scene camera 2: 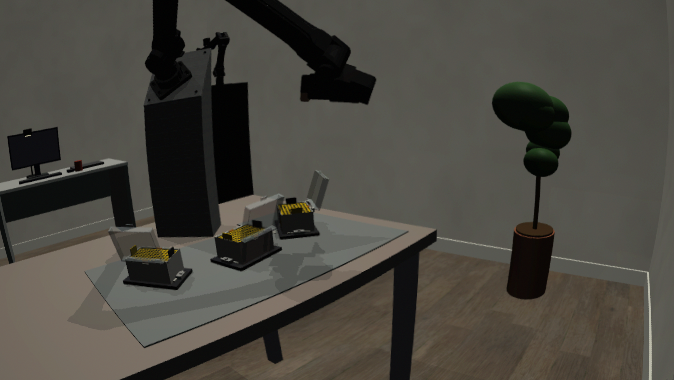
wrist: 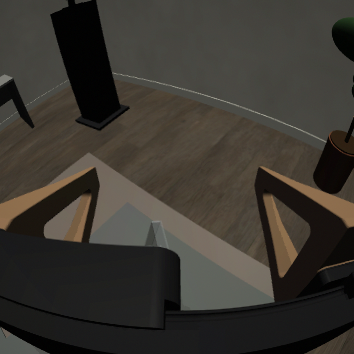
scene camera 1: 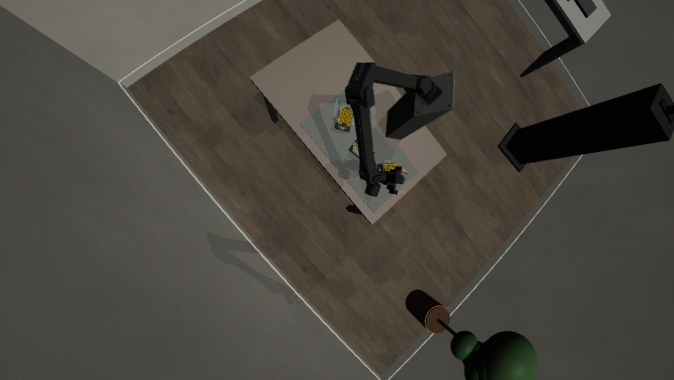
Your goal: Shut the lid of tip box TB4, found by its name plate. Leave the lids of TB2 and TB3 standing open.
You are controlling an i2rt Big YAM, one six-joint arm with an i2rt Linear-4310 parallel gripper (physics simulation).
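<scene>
Three tip boxes with yellow tips stand on the mat, each with its lid open: a left box [scene camera 2: 152, 266] [scene camera 1: 345, 116] with its lid [scene camera 2: 131, 241], a middle box [scene camera 2: 246, 246] [scene camera 1: 356, 148] with its lid [scene camera 2: 263, 212], and a right box [scene camera 2: 297, 221] [scene camera 1: 391, 166] with its lid [scene camera 2: 318, 189] tilted up. Name plates are too small to read, so I cannot tell which is TB4. An upright clear lid [wrist: 157, 233] shows partly above the gripper housing in the wrist view. My gripper [scene camera 1: 403, 182] [wrist: 176, 175] is wide open and empty, high above the table's right end.
The grey-green mat [scene camera 1: 311, 125] [scene camera 2: 145, 332] [wrist: 225, 280] lies on the table [scene camera 1: 330, 47] [scene camera 2: 45, 325] [wrist: 89, 167]. The arm's dark pedestal [scene camera 2: 177, 175] [scene camera 1: 417, 112] rises behind the boxes. A potted plant [scene camera 2: 530, 260] [scene camera 1: 422, 307] [wrist: 332, 165], a desk [scene camera 2: 75, 195] and a black column [scene camera 1: 590, 125] [wrist: 87, 65] stand farther off.
</scene>
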